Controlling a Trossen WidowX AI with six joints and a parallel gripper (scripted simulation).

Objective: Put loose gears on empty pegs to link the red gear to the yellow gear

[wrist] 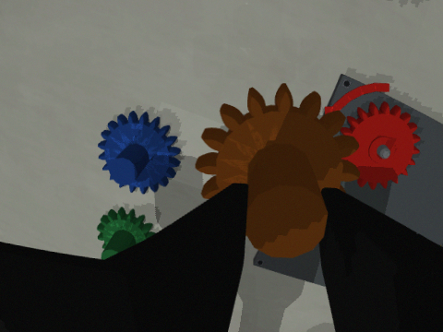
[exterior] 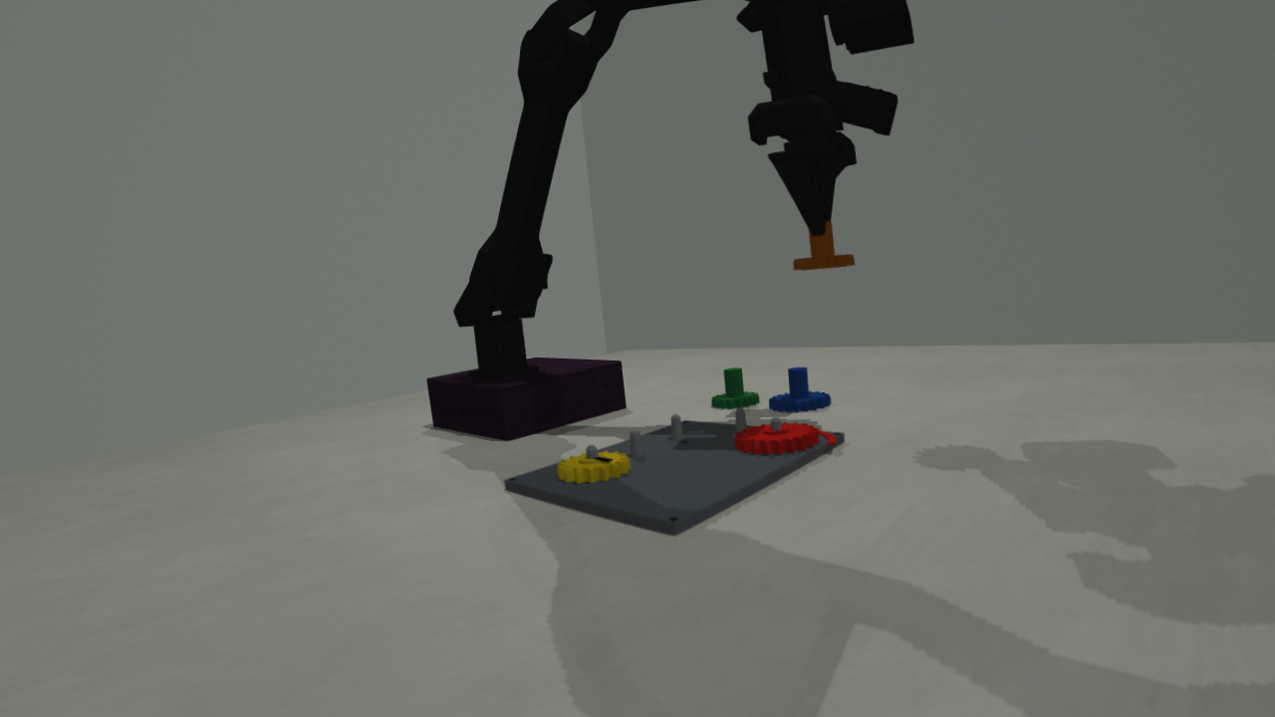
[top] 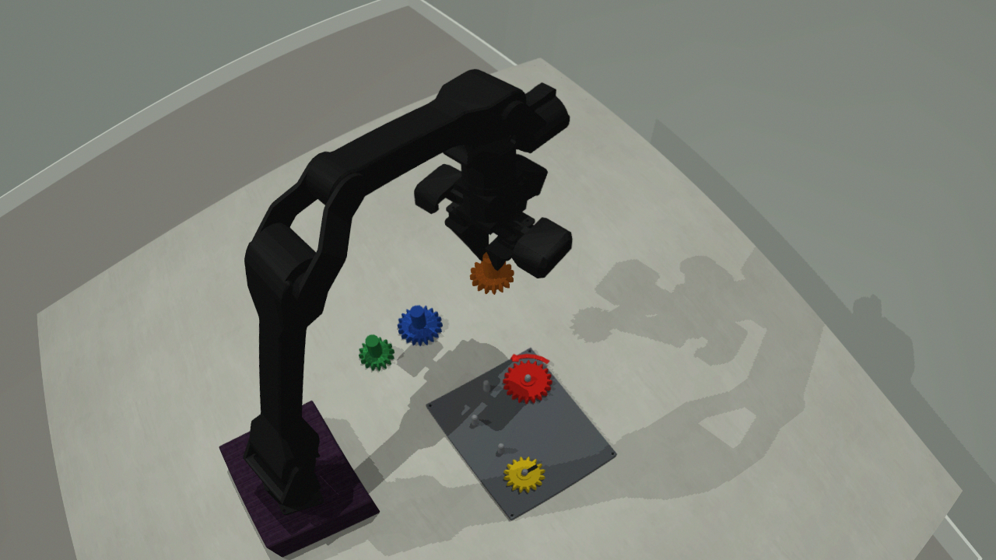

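Now: the red gear 15 cm below my gripper tip, 9 cm to the right of it and 1 cm ahead of it. The rest, counted from my gripper tip: orange gear 1 cm below; then blue gear 15 cm below, 9 cm behind, 6 cm to the left; then red arrow 16 cm below, 6 cm to the right, 3 cm ahead.
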